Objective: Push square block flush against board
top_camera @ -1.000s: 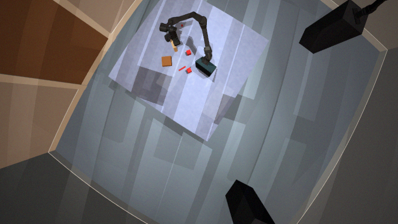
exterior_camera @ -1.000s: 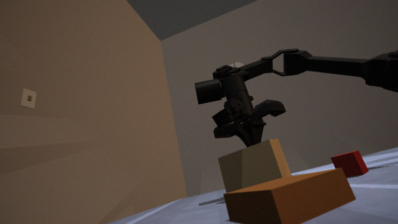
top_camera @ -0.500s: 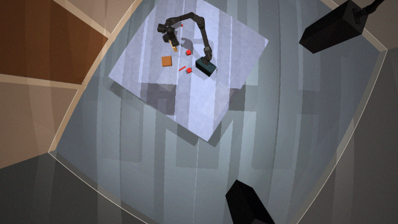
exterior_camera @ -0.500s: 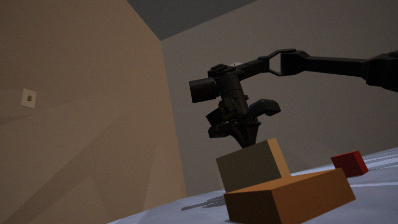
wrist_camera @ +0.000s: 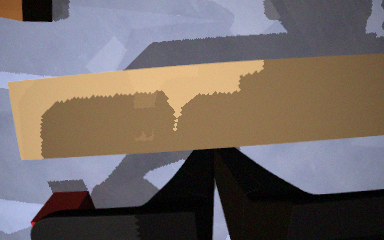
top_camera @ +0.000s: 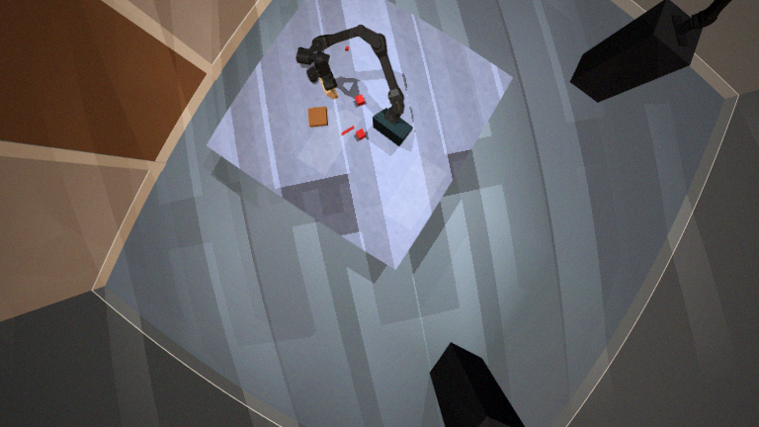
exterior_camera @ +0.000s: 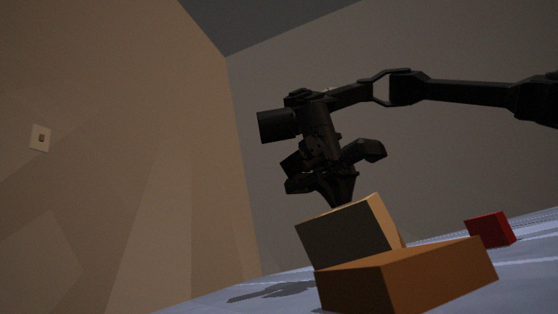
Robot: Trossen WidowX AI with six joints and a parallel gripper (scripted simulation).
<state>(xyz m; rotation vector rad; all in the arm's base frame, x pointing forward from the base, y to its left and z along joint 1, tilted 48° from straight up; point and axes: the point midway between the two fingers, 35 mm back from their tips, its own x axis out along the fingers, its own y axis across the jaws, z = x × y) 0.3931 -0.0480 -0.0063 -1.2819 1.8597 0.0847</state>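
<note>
The tan board lies 10 mm ahead of my gripper tip, 10 mm to the left of it and 30 mm below it. The rest, counted from my gripper tip: square block (40 mm behind, 190 mm to the left, 60 mm below); tiny red piece (40 mm ahead, 230 mm to the right, 70 mm below); thin strip (210 mm behind, 170 mm to the left, 70 mm below).
</note>
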